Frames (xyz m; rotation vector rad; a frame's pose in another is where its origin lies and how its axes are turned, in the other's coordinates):
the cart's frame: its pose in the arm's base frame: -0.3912 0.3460 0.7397 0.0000 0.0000 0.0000
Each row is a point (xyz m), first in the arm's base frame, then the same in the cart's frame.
Working: the arm's base frame: its pose in the cart's frame: 0.3912 -0.3460 -0.7397 0.0000 0.0000 0.0000

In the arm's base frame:
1: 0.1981 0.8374 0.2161
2: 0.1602 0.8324 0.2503
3: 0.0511 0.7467 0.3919
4: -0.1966 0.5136 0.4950
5: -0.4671 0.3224 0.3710
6: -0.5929 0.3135 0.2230
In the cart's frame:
1: 0.5893 0.4914 -0.5236
2: 0.5514 0.4864 -0.4894
3: 0.4423 0.4007 -0.3478
4: 0.1946 0.1676 -0.2447
5: -0.0759 -0.0236 -0.3687
6: -0.2017 -0.0325 -0.5167

